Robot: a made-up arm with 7 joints.
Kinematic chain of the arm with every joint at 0, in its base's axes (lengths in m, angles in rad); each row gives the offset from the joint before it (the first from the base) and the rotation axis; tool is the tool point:
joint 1: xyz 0 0 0.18 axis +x
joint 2: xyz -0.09 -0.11 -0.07 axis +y
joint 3: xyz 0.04 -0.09 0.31 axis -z
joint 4: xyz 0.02 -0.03 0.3 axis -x
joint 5: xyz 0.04 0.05 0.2 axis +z
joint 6: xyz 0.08 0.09 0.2 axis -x
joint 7: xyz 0 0.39 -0.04 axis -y
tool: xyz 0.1 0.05 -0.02
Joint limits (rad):
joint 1: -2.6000..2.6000
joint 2: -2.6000..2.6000
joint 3: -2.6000..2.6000
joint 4: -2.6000..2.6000
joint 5: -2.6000..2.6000
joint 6: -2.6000..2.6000
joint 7: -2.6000..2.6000
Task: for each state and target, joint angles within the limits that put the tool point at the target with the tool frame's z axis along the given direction. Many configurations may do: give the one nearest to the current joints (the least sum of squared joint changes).
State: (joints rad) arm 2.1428 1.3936 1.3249 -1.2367 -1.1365 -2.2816 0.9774
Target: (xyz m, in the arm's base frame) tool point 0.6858 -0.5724 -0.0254 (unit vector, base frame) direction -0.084 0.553 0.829
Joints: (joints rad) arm 1.8102 1.5650 1.6469 -1.0095 -1.0731 -2.4626 0.6434
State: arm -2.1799 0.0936 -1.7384 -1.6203 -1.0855 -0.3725 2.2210
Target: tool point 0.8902 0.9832 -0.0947 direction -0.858 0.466 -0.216
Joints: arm -2.0709 0.4959 -1.0034 -0.9027 -0.1606 -0.6238 2.4407
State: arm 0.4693 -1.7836 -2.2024 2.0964 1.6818 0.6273 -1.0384
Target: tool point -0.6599 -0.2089 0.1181 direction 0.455 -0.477 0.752
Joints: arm 0.0983 -2.0238 -2.3927 2.1747 1.6801 0.9840 -0.8080
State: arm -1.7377 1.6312 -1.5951 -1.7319 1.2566 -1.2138 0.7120
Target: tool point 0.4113 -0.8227 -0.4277 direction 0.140 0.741 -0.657
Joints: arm -1.0464 1.7058 -2.1968 -1.7493 1.8286 -1.3035 0.1025
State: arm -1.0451 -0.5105 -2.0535 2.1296 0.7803 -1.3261 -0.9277
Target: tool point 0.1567 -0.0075 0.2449 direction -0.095 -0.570 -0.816
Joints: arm -1.1034 -0.9980 -2.2692 2.5366 0.3433 -0.5630 -0.9441
